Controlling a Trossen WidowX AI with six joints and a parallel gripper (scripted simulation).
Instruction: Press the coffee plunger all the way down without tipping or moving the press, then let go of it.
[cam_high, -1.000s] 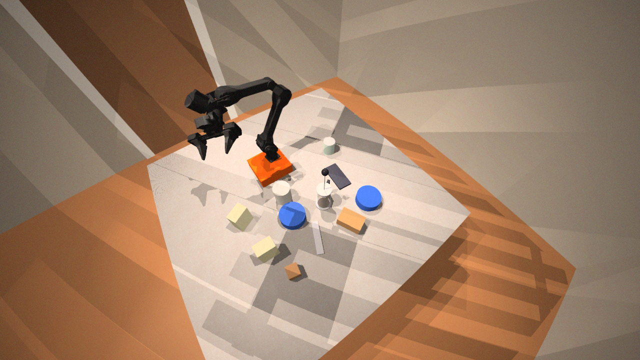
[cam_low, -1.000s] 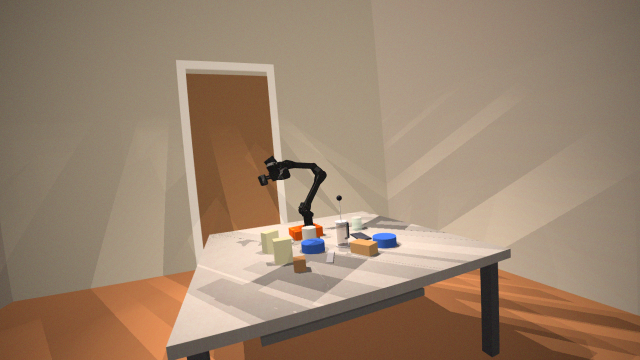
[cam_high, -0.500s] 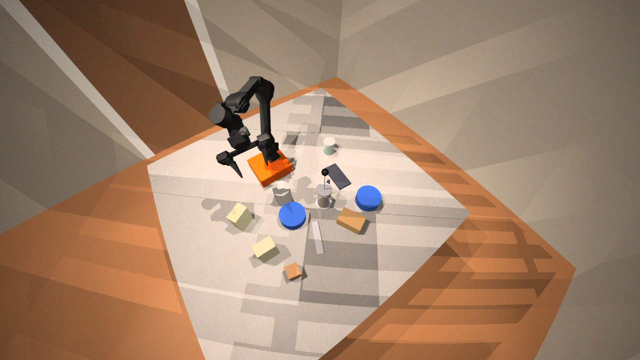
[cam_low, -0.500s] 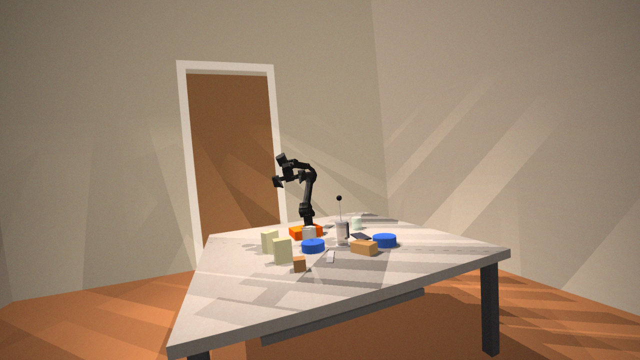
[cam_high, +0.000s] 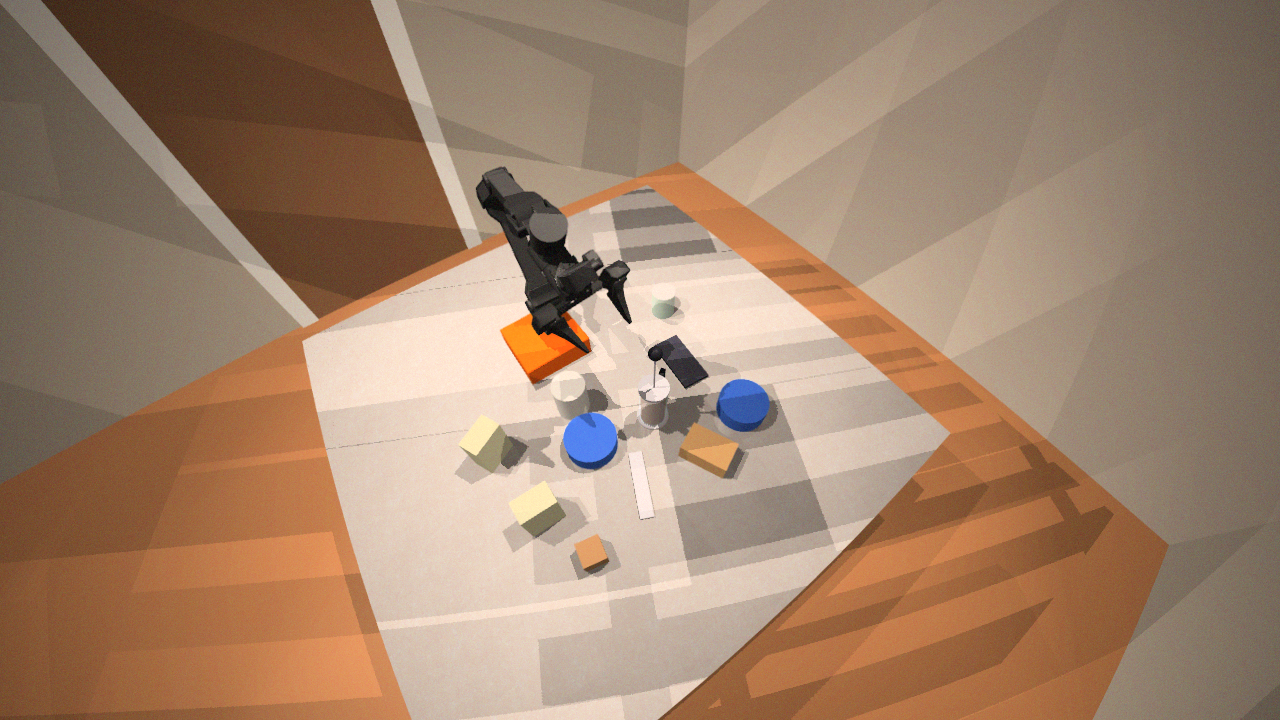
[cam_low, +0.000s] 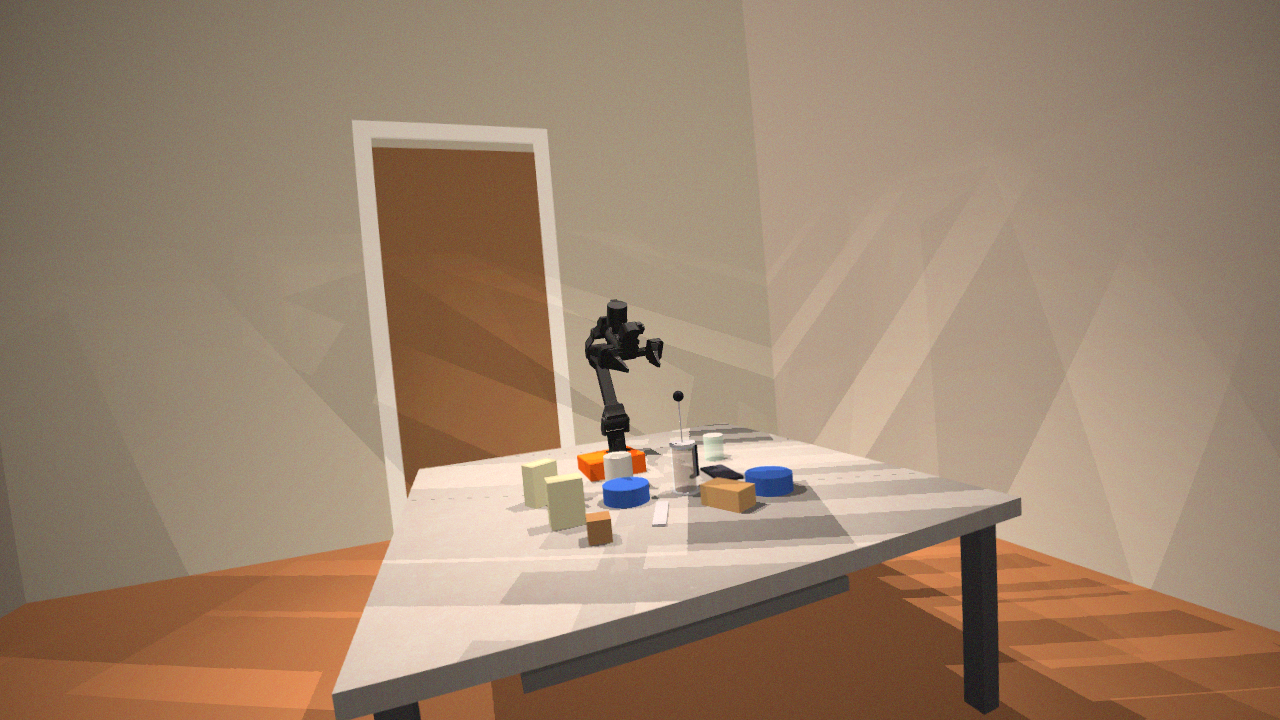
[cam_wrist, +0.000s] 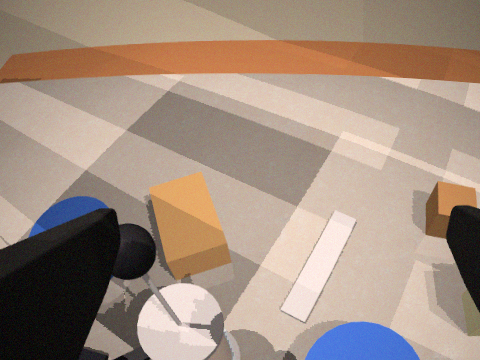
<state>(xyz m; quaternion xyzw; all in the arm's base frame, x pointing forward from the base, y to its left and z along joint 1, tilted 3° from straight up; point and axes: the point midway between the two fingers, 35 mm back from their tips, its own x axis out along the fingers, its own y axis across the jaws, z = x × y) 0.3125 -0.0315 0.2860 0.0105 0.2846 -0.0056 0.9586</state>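
Right now the coffee press is 210 mm below my gripper tip, 90 mm to the left of it and 30 mm ahead of it. Also, from my gripper tip: white cylinder 290 mm below, 110 mm behind, 50 mm to the right; then white strip 330 mm below, 140 mm ahead, 60 mm to the right; then orange block 310 mm below, 190 mm ahead, 100 mm to the left.
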